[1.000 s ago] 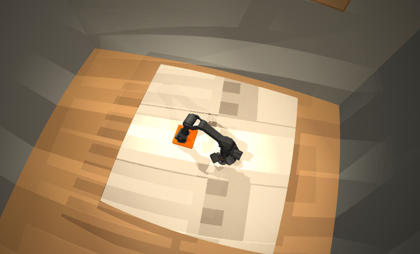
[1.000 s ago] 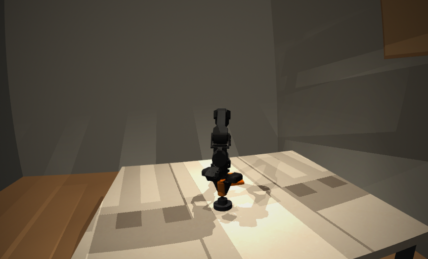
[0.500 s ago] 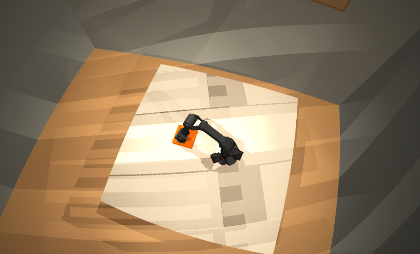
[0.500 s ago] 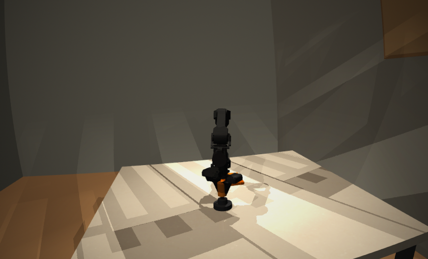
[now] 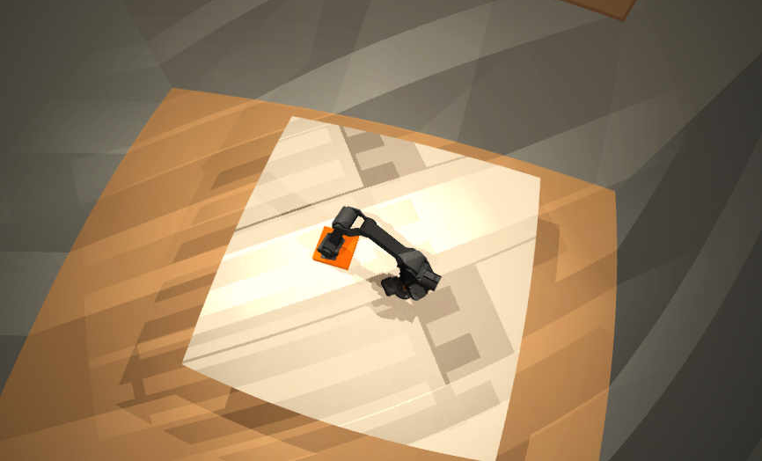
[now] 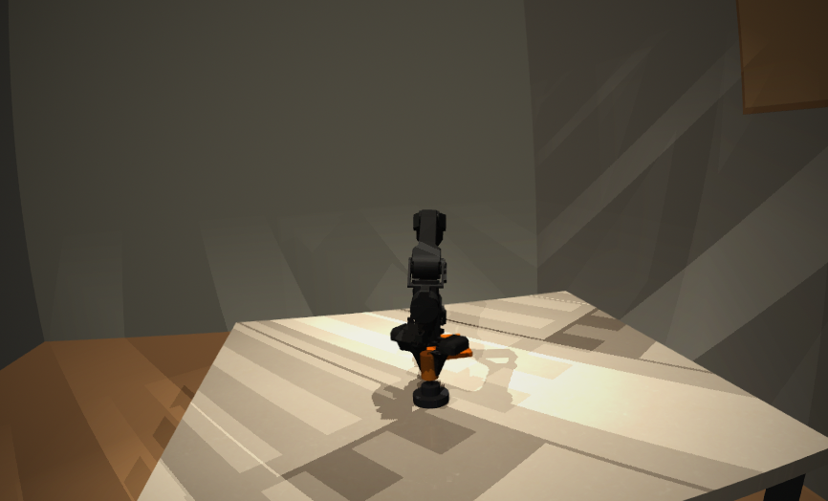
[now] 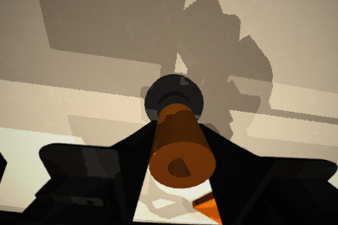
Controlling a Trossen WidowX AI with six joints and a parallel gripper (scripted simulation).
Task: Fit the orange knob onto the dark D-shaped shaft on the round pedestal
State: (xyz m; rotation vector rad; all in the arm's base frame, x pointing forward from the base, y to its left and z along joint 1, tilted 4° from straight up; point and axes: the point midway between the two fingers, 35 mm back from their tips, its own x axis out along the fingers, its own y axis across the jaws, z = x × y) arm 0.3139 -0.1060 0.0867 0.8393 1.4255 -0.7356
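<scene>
Now: the orange knob 20 mm above my gripper tip. Round my gripper tip: dark round pedestal: 40 mm below.
</scene>
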